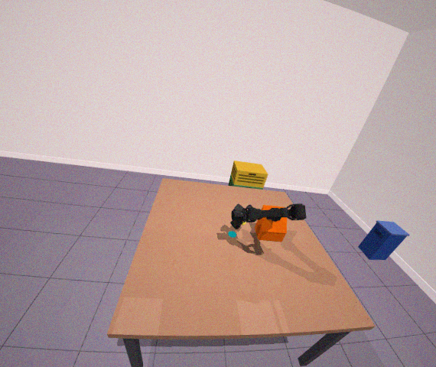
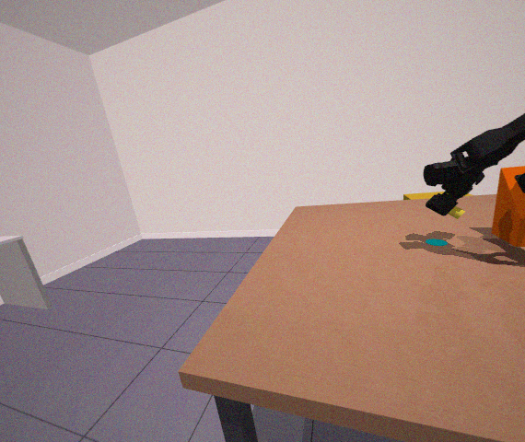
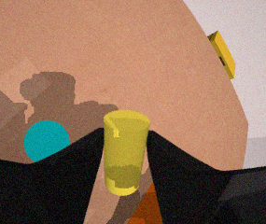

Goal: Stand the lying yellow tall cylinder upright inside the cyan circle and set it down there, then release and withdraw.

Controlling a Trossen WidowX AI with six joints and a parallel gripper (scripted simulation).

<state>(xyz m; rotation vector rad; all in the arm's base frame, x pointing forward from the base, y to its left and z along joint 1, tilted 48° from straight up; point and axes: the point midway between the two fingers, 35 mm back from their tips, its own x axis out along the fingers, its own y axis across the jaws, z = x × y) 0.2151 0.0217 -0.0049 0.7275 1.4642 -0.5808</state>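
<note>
Now: gripper tip 30 mm short of the cyan circle, 40 mm to the right of it and 120 mm above it. From my gripper tip the other things lie so: yellow cylinder 20 mm behind, 10 mm to the left, 10 mm below.
</note>
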